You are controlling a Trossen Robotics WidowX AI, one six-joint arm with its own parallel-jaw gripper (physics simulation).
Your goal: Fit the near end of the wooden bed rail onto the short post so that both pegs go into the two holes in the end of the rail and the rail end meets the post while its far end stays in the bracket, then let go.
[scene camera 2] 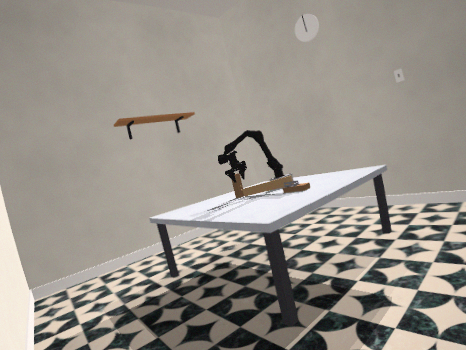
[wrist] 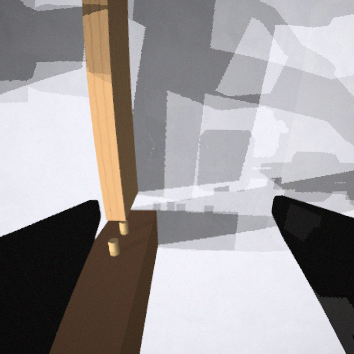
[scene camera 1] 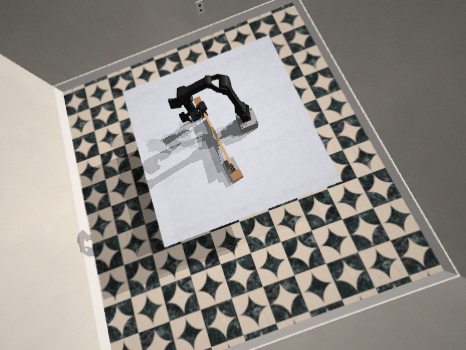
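Pixels of known places: gripper, fingertip midpoint: (scene camera 2: pixel 239 181) (wrist: pixel 187 206); arm's base, link origin: (scene camera 2: pixel 279 176) (scene camera 1: pixel 245 117).
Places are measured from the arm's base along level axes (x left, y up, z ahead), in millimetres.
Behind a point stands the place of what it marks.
The wooden bed rail (scene camera 1: pixel 218 137) @(x 72, y 1, z 231 mm) (scene camera 2: pixel 265 187) @(x 75, y -32, z 248 mm) (wrist: pixel 105 125) @(x -64, y -12, z 259 mm) runs between the short post (scene camera 1: pixel 197 100) @(x -188, y 100, z 279 mm) (scene camera 2: pixel 239 188) @(x -161, y -12, z 289 mm) (wrist: pixel 100 295) @(x -163, y 49, z 279 mm) and the bracket (scene camera 1: pixel 231 166) @(x 297, y -24, z 214 mm) (scene camera 2: pixel 290 184) @(x 290, y -31, z 210 mm). Its far end is at the bracket; how it sits inside is too small to tell. In the wrist view the near end is close to the post's peg face, and two pale pegs (wrist: pixel 124 228) @(x -157, y -24, z 276 mm) (wrist: pixel 114 247) @(x -156, y 8, z 276 mm) show outside the rail. The end holes are hidden. My gripper (scene camera 1: pixel 194 113) @(x -94, y 48, z 324 mm) (scene camera 2: pixel 236 176) @(x -94, y 48, z 324 mm) (wrist: pixel 187 206) @(x -94, y 48, z 324 mm) is open and empty above the near end area, with the post nearer its left finger in the wrist view.
A wooden block (scene camera 1: pixel 237 175) @(x 367, y -44, z 196 mm) (scene camera 2: pixel 301 187) @(x 377, y -58, z 237 mm) lies by the bracket. The arm's base (scene camera 1: pixel 248 121) @(x 37, y 3, z -7 mm) stands on the white table (scene camera 1: pixel 280 150) @(x 295, y -80, z -159 mm) (scene camera 2: pixel 210 214) @(x 71, y -80, z 732 mm), to one side of the rail. Shadows of the arm and rail cross the table. A wall shelf (scene camera 2: pixel 155 119) hangs behind.
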